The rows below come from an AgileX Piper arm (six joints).
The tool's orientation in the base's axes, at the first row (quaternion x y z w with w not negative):
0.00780 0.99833 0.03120 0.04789
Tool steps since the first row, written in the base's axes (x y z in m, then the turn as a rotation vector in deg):
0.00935 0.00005 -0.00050 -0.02 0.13 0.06
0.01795 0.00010 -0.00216 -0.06 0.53 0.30
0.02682 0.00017 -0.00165 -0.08 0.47 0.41
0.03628 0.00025 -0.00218 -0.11 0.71 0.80
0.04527 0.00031 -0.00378 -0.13 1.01 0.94
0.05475 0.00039 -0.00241 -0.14 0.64 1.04
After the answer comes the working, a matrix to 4 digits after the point.
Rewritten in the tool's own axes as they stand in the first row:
-0.00926 0.00014 0.00140 0.02 0.13 -0.05
-0.01766 0.00019 0.00388 0.04 0.55 -0.27
-0.02653 0.00040 0.00423 0.05 0.49 -0.39
-0.03590 0.00057 0.00567 0.05 0.76 -0.76
-0.04469 0.00064 0.00813 0.06 1.07 -0.88
-0.05426 0.00093 0.00768 0.05 0.70 -1.01

The tool's axes in the first row as the columns of a matrix, in the base's axes (rounded; the answer above uses it unrounded):
-0.9953 0.0126 0.0961
0.0186 0.9979 0.0615
-0.0951 0.0630 -0.9935

